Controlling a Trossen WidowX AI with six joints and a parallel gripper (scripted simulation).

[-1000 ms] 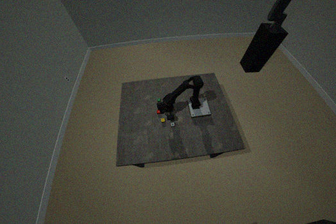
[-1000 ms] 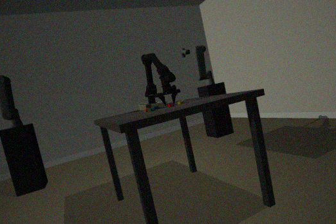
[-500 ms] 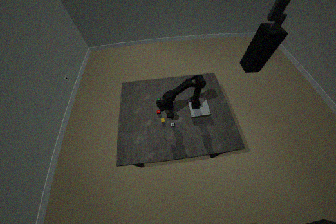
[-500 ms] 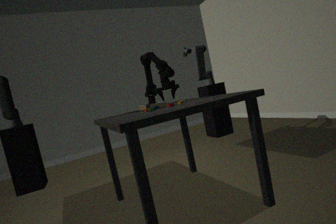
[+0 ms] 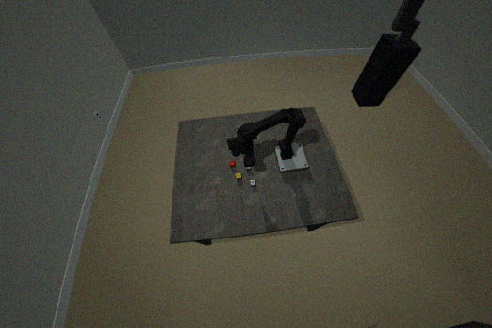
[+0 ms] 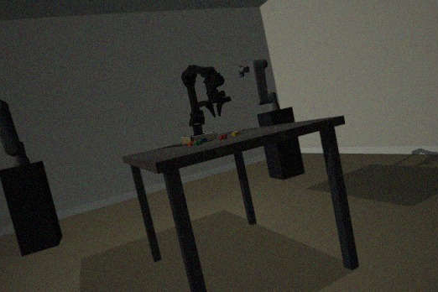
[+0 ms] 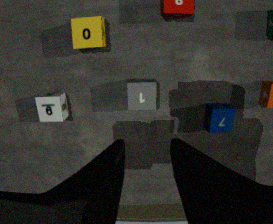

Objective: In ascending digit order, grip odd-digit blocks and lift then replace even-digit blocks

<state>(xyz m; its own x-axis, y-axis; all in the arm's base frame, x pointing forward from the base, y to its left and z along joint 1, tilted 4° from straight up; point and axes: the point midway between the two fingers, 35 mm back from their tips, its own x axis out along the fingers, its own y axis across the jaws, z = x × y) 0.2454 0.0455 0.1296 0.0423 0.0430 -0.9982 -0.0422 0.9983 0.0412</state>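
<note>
My gripper tip is 17 cm to the left of the green block, 11 cm above it and 10 cm short of it. From my gripper tip the other things lie so: yellow block: 11 cm below, 7 cm ahead, 6 cm to the left; then blue block: 11 cm below, 10 cm to the right, 3 cm behind; then grey block: 11 cm below.
</note>
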